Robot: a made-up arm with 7 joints.
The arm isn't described. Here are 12 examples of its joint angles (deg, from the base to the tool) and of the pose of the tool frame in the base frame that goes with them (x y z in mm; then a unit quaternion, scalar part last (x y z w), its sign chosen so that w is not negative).
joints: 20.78 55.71 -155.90 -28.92 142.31 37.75 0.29
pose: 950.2 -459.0 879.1 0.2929 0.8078 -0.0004 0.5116
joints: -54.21 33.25 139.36 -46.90 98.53 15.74 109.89
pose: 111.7 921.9 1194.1 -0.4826 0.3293 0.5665 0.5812
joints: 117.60 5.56 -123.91 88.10 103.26 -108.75 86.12
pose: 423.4 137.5 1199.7 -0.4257 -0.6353 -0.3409 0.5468
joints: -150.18 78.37 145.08 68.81 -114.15 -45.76 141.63
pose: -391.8 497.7 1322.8 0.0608 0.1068 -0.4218 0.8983
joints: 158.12 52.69 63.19 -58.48 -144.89 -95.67 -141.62
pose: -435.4 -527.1 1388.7 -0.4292 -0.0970 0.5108 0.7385
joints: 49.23 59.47 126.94 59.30 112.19 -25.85 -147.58
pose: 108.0 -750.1 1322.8 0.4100 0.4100 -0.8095 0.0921
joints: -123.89 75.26 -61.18 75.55 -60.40 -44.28 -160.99
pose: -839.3 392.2 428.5 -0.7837 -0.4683 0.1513 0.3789
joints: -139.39 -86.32 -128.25 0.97 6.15 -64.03 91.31
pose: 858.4 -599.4 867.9 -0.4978 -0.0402 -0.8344 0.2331
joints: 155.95 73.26 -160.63 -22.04 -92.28 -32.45 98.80
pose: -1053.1 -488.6 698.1 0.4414 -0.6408 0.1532 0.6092
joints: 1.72 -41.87 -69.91 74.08 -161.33 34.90 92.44
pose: -353.2 559.1 1321.8 -0.3902 0.2322 0.8001 0.3920
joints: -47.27 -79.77 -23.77 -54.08 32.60 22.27 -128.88
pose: -396.8 -838.5 362.4 0.3661 0.7123 -0.5897 0.1040
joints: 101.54 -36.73 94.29 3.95 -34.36 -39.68 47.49
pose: 254.9 692.2 1504.5 0.2218 0.4748 0.7980 0.2976
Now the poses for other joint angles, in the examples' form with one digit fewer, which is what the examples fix.
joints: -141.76 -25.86 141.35 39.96 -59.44 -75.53 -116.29
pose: 547 -428 1359 0.175 -0.564 0.753 0.291
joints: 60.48 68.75 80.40 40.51 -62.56 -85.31 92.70
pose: 191 -882 1136 0.059 0.043 0.989 0.127
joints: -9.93 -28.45 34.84 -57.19 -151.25 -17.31 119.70
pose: -853 222 1184 -0.092 -0.563 0.044 0.820
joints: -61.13 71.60 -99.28 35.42 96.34 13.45 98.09
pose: 191 1073 965 -0.649 -0.137 -0.072 0.745
